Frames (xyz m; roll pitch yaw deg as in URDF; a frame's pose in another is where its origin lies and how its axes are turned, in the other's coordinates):
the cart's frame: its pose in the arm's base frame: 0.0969 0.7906 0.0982 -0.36 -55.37 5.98
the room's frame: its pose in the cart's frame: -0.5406 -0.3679 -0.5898 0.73 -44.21 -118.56
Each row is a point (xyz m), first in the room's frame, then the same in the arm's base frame.
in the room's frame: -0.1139 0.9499 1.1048
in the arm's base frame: 0.3867 0.7619 0.7429
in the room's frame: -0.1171 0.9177 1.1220
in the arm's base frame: 0.3636 0.7875 0.7305
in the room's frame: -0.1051 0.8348 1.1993
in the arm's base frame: 0.2746 0.8582 0.7229
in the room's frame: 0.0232 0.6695 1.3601
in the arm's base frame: 0.0206 0.9298 0.7245
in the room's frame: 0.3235 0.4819 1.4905
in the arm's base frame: -0.3520 0.8724 0.7093
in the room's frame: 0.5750 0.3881 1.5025
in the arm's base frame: -0.5847 0.7418 0.6779
